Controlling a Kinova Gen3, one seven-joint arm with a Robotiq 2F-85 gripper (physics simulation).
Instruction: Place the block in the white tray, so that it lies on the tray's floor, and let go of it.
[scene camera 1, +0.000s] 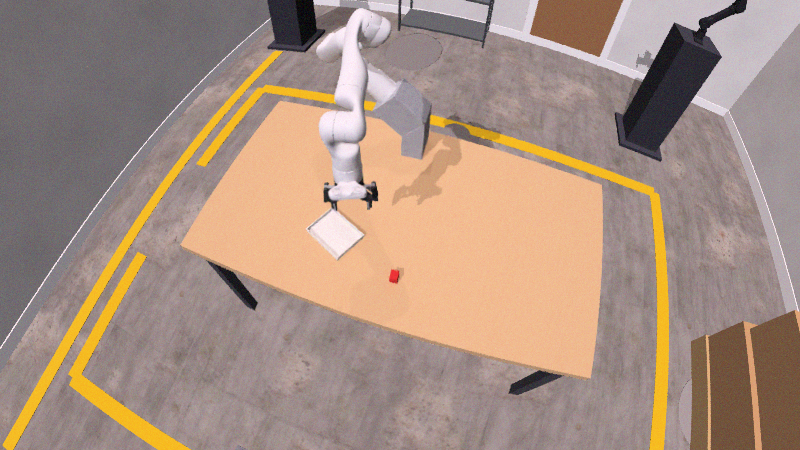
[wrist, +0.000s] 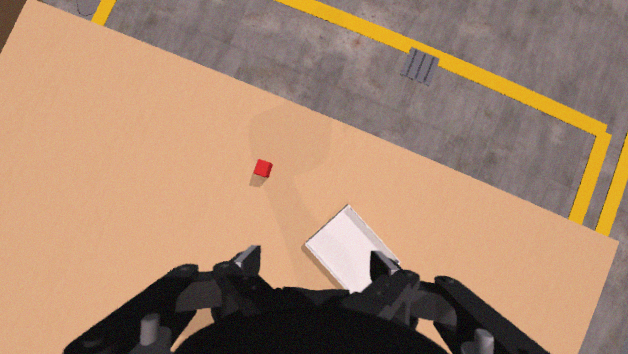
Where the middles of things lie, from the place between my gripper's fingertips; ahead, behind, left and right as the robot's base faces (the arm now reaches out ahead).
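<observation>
You'd find the white tray (scene camera 1: 336, 234) 280 mm below my hand, and it's 110 mm to the right of my hand and 50 mm behind it.
</observation>
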